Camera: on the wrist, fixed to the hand. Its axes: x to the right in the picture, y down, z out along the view.
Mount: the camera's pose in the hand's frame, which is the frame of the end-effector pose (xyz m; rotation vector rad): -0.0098 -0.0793 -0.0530 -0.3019 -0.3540 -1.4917
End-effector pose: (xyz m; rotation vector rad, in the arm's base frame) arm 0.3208 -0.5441 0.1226 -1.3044 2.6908 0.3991
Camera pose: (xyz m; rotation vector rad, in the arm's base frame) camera 0.3893 -0.5990 0.1612 -2.4725 0.8702 0.6700
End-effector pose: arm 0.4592 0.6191 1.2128 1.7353 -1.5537 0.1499
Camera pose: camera 0.5481 0.6545 1.2067 2.2483 -0.1205 -1.0928
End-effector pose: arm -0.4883 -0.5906 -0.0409 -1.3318 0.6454 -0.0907
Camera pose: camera -0.4986 -0.6533 0.0309 -1.8095 -0.7657 -0.9559
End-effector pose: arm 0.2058 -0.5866 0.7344 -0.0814 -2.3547 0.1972
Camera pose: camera 0.2500 -0.6597 0.7780 1.5851 -2.1223 -0.9101
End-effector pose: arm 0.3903 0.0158 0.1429 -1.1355 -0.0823 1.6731
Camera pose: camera 0.4838 0.0185 0.1640 -0.5946 -1.1339 0.4594
